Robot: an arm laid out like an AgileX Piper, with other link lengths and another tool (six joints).
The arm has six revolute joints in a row. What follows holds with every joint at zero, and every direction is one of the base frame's. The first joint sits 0.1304 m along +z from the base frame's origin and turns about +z. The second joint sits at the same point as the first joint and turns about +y. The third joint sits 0.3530 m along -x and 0.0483 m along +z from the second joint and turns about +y. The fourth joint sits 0.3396 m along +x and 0.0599 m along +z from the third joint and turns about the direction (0.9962, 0, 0.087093). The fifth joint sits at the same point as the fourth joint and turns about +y. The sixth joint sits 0.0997 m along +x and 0.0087 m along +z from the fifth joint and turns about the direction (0.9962, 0, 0.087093). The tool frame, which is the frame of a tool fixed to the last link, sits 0.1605 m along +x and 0.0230 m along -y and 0.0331 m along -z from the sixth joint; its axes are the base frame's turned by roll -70.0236, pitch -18.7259 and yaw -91.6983 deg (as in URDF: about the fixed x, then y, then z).
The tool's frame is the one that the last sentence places.
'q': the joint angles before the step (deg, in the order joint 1, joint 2, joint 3, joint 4, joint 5, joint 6). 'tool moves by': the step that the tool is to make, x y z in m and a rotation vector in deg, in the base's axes. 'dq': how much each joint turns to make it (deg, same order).
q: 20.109 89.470 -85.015 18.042 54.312 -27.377
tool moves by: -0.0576 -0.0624 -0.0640 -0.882 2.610 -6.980
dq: -4.294 -10.781 20.814 -0.074 -7.751 0.391
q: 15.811 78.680 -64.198 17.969 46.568 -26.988
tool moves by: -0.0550 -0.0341 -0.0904 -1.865 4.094 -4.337
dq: -1.404 -4.782 18.136 -0.033 -9.411 0.195
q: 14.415 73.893 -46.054 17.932 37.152 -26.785
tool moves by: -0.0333 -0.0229 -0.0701 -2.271 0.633 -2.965
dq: -0.041 -0.574 12.823 -0.394 -11.624 0.025
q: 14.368 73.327 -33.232 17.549 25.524 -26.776
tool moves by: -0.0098 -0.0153 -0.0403 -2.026 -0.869 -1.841
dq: -0.007 2.415 6.260 -0.512 -9.438 -0.007
